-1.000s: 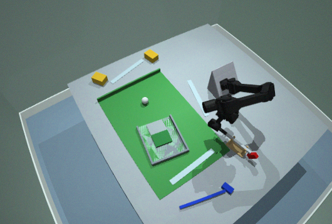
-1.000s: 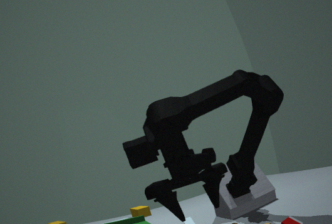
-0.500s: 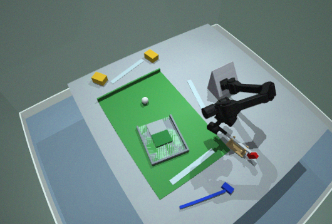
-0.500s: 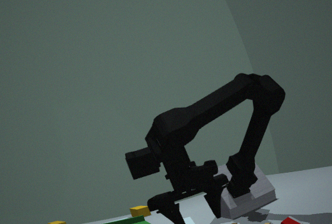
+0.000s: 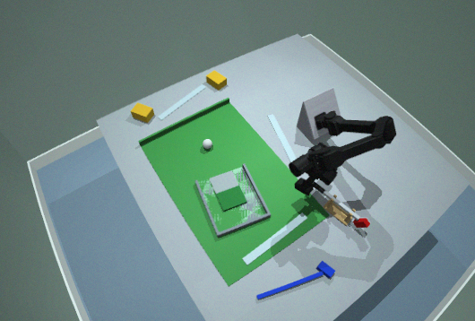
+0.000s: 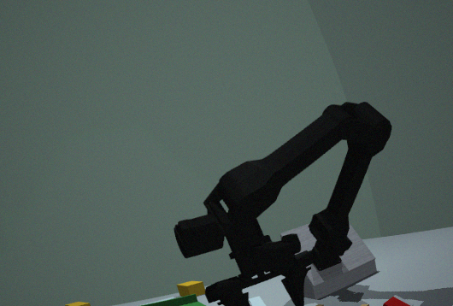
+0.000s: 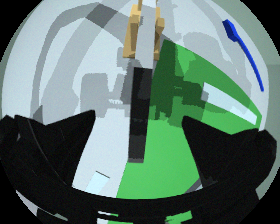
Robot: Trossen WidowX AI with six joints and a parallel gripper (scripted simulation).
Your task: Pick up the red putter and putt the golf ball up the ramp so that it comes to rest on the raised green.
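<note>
Right now the red putter is 11 cm to the left of my gripper tip, 4 cm behind it and 1 cm above it. The rest, counted from my gripper tip: blue putter 27 cm ahead, 26 cm to the left, 3 cm below; wooden putter stand 13 cm to the left, 4 cm behind, 1 cm below; mat 26 cm ahead, 24 cm to the right, 5 cm below.
</note>
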